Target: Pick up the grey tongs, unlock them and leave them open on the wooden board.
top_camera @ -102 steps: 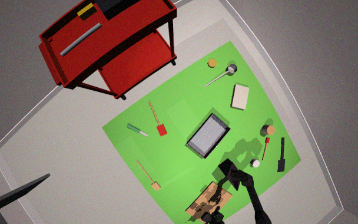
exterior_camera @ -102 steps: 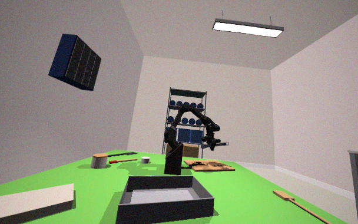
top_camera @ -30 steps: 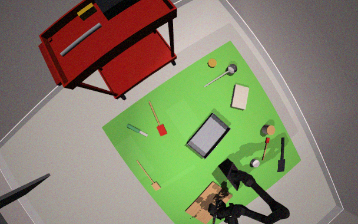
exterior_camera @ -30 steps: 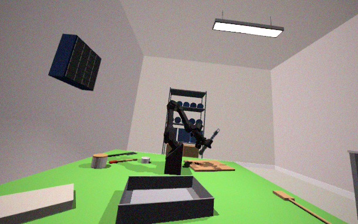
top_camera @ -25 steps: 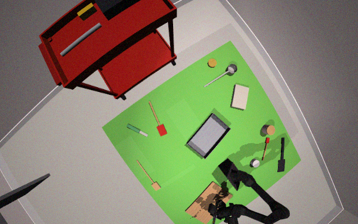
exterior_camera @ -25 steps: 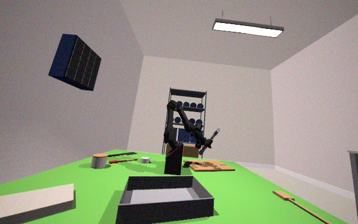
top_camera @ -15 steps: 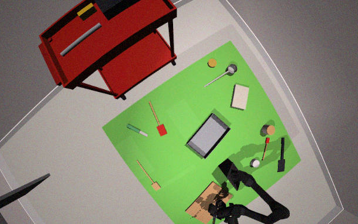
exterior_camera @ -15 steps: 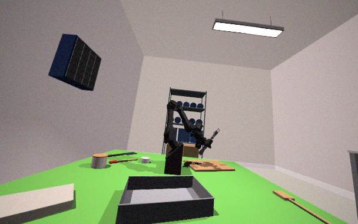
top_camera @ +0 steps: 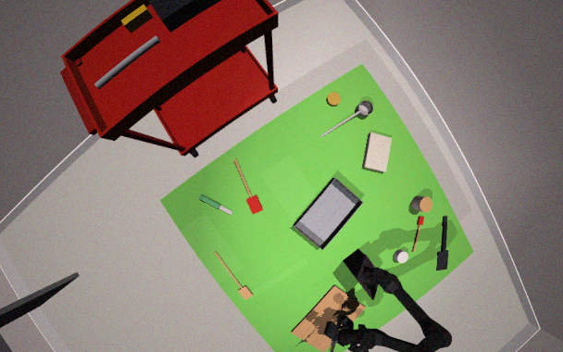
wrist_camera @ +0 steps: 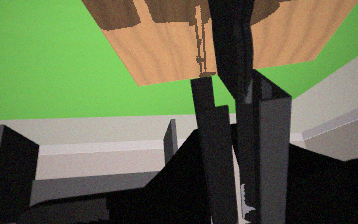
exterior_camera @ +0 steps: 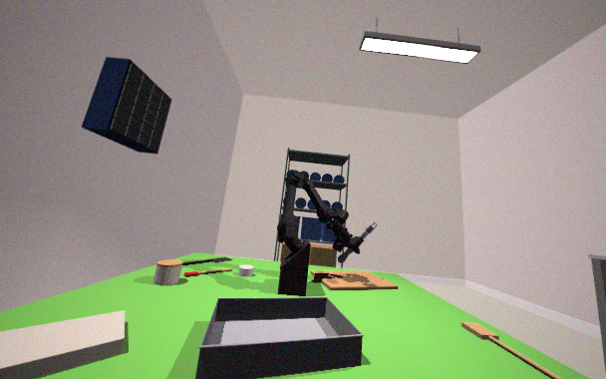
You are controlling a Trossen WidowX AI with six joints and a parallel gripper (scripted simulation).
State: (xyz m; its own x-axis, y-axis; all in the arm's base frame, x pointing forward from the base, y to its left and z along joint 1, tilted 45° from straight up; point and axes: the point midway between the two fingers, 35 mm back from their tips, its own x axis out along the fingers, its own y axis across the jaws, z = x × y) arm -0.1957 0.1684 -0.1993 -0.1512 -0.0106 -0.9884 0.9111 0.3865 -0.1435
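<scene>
The wooden board lies 3 cm behind my gripper tip, 2 cm to the right of it and 13 cm below it. Also, from my gripper tip: black tool (1 cm behind, 79 cm to the right, 14 cm below); grey roasting tin (52 cm ahead, 27 cm to the right, 11 cm below); red brush (18 cm ahead, 69 cm to the right, 14 cm below).
</scene>
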